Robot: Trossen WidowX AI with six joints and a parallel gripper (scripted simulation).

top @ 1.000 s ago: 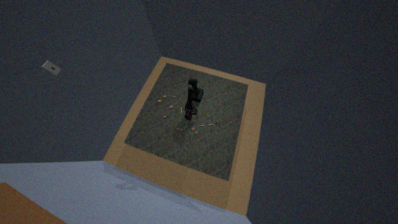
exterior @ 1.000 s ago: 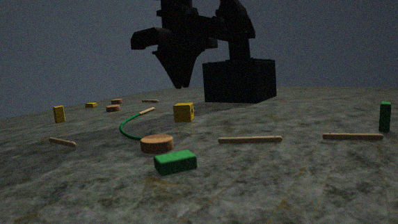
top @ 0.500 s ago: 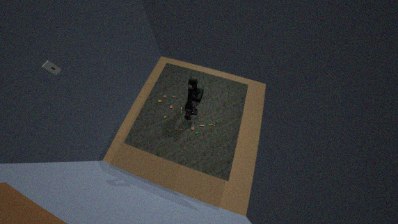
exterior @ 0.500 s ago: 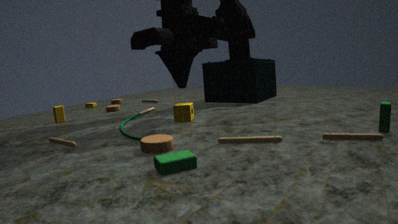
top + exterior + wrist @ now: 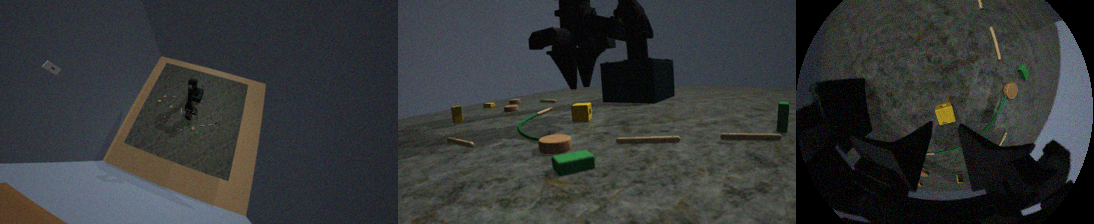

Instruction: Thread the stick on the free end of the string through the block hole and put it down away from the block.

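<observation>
My gripper tip is now 40 mm above the yellow block. From my gripper tip the other things lie so: green block (200 mm ahead, 110 mm to the left, 50 mm below); thin wooden stick (140 mm to the right, 60 mm below, 40 mm behind); round wooden button (160 mm ahead, 60 mm to the left, 50 mm below).
</observation>
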